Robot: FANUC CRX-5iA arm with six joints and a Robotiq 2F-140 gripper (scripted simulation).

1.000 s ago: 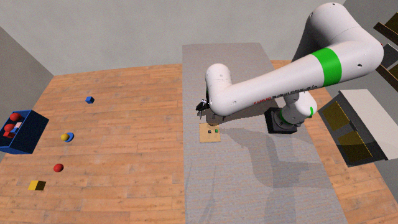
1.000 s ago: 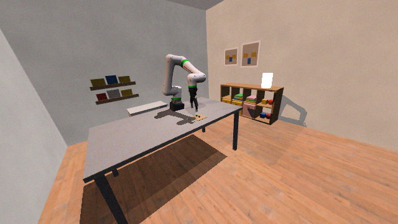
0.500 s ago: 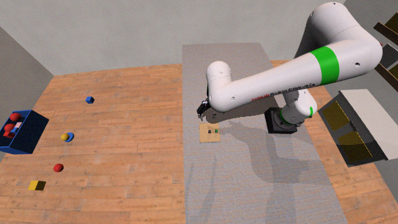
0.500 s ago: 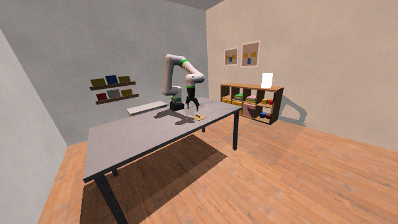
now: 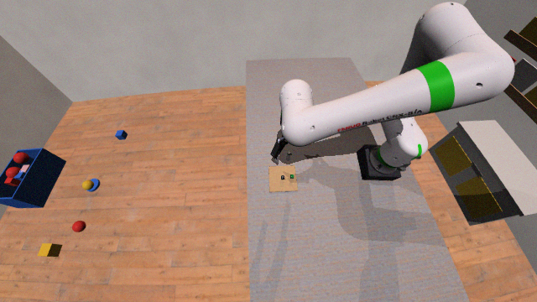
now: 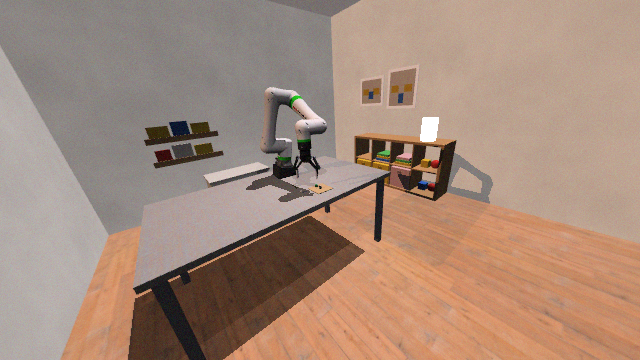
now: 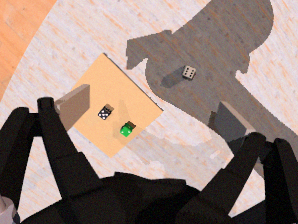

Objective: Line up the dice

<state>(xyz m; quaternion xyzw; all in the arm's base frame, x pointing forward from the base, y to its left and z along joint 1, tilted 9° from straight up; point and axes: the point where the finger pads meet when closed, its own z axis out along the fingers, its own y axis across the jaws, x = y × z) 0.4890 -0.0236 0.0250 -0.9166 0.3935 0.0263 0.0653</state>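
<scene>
Right now the white die is 11 cm below my hand, 5 cm to the right of it and 2 cm behind it. From my hand the other things lie so: black die (10 cm to the left, 10 cm below, 2 cm ahead); then green die (10 cm below, 9 cm to the left, 3 cm behind); then tan mat (11 cm below, 10 cm to the left, 2 cm ahead).
</scene>
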